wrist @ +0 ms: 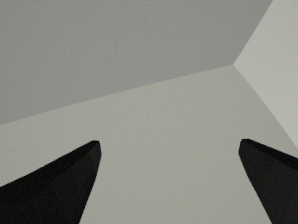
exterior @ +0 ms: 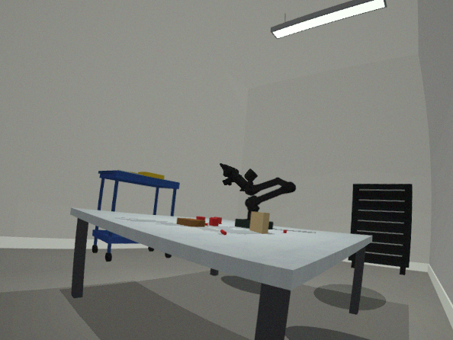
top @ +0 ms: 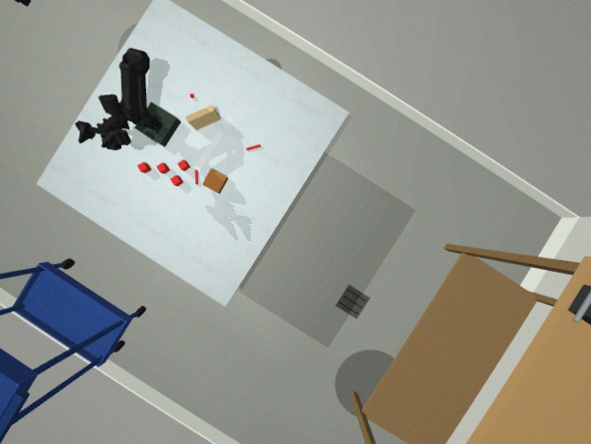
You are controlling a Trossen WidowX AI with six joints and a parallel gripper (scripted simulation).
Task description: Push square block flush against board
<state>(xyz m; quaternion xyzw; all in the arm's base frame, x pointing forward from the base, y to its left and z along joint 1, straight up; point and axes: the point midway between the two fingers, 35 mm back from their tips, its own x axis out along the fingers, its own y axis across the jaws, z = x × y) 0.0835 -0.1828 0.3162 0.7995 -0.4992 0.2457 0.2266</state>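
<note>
Right now my gripper tip is 10 cm short of the tan board, 39 cm to the right of it and 33 cm above it. Also, from my gripper tip: red bit (5 cm behind, 46 cm to the left, 38 cm below); then orange square block (33 cm ahead, 13 cm to the left, 37 cm below).
</note>
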